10 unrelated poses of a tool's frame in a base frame.
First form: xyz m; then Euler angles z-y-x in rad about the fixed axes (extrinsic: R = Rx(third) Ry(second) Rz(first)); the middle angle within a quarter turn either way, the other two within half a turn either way.
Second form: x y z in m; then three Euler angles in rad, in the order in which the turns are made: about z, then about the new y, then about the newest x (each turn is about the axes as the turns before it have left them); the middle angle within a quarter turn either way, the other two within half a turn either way. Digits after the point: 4 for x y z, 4 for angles.
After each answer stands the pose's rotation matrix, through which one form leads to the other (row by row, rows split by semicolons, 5 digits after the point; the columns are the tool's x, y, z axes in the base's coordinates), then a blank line. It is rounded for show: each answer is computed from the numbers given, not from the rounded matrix.
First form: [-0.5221, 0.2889, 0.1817, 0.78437, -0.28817, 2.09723]
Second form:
[-0.5221, 0.2889, 0.1817, -0.6620, -0.5348, 2.1651]
0.67865 -0.67725 -0.28420; -0.52885 -0.18208 -0.82895; 0.50966 0.71286 -0.48173

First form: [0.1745, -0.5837, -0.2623, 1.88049, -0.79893, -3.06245]
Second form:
[0.1745, -0.5837, -0.2623, -1.7872, -0.1429, 2.3496]
-0.21257 -0.66429 -0.71661; -0.96671 0.24985 0.05514; 0.14242 0.70448 -0.69529

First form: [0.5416, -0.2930, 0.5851, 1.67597, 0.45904, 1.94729]
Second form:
[0.5416, -0.2930, 0.5851, -1.7970, -1.1378, -2.4744]
-0.09411 -0.89152 0.44309; -0.40889 -0.37118 -0.83369; 0.90772 -0.25963 -0.32960

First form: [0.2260, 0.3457, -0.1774, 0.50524, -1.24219, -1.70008]
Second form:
[0.2260, 0.3457, -0.1774, 1.2146, 0.6270, -1.6222]
0.28240 -0.15620 -0.94649; 0.75892 -0.56711 0.32003; -0.58676 -0.80869 -0.04161

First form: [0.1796, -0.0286, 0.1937, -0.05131, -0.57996, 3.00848]
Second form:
[0.1796, -0.0286, 0.1937, -0.0261, 0.5814, 3.0160]
0.83538 0.04290 -0.54799; -0.02180 -0.99358 -0.11102; -0.54923 0.10469 -0.82908

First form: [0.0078, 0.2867, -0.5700, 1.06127, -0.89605, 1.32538]
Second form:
[0.0078, 0.2867, -0.5700, -0.4767, -1.2207, 1.1123]
0.30471 -0.54535 -0.78087; -0.15737 0.77976 -0.60598; 0.93936 0.30753 0.15178

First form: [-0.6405, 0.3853, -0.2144, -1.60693, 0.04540, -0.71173]
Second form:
[-0.6405, 0.3853, -0.2144, -1.6185, -0.7128, -0.0142]
-0.03609 0.99832 0.04538; -0.75567 -0.05698 0.65247; 0.65396 -0.01075 0.75645

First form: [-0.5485, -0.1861, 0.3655, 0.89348, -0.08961, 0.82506]
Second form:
[-0.5485, -0.1861, 0.3655, 0.6631, -0.6567, 0.5486]
0.62419 -0.77613 -0.08949; 0.48754 0.47645 -0.73164; 0.61049 0.41305 0.67579

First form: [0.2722, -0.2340, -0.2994, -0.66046, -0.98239, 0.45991]
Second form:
[0.2722, -0.2340, -0.2994, -1.0905, -0.3219, 1.0189]
0.43832 0.34050 -0.83183; -0.84131 0.48114 -0.24636; 0.31634 0.80781 0.49736

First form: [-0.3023, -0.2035, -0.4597, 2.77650, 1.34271, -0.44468]
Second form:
[-0.3023, -0.2035, -0.4597, 1.8585, -0.7313, 1.2930]
-0.21121 -0.08073 0.97410; 0.71372 -0.69364 0.09727; 0.66782 0.71578 0.20412

